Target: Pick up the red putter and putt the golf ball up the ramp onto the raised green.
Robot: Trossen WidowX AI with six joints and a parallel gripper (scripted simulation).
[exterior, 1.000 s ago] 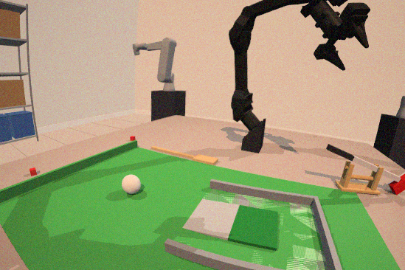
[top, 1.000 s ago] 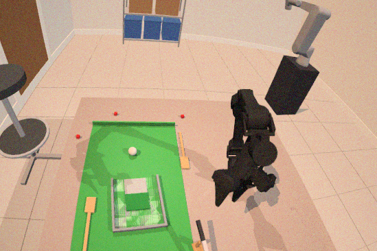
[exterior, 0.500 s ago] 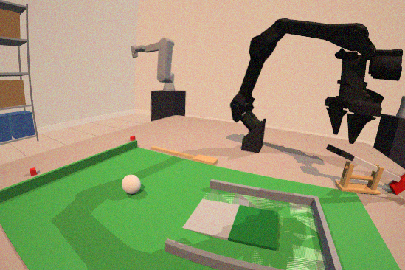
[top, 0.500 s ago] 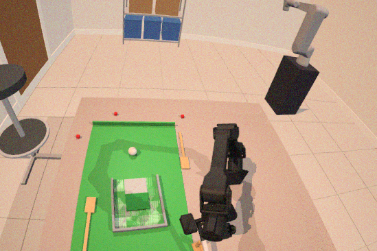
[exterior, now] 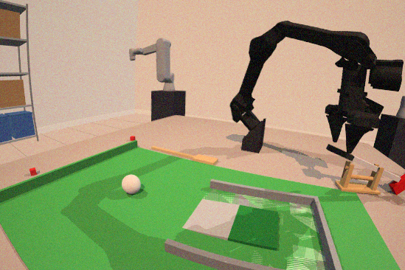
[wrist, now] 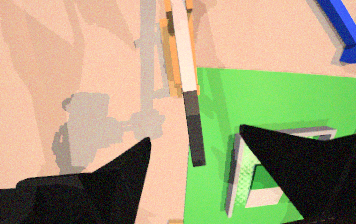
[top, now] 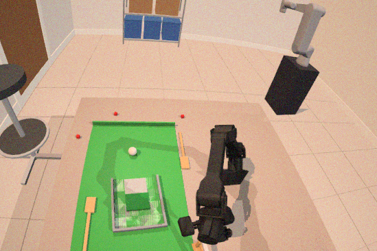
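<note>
Now: gripper tip 1 cm past the wooden stand, 8 cm to the right of it and 8 cm above it. Also, from my gripper tip: white golf ball (22 cm ahead, 46 cm to the right, 9 cm below); green wall (20 cm ahead, 67 cm to the right, 10 cm below).
</note>
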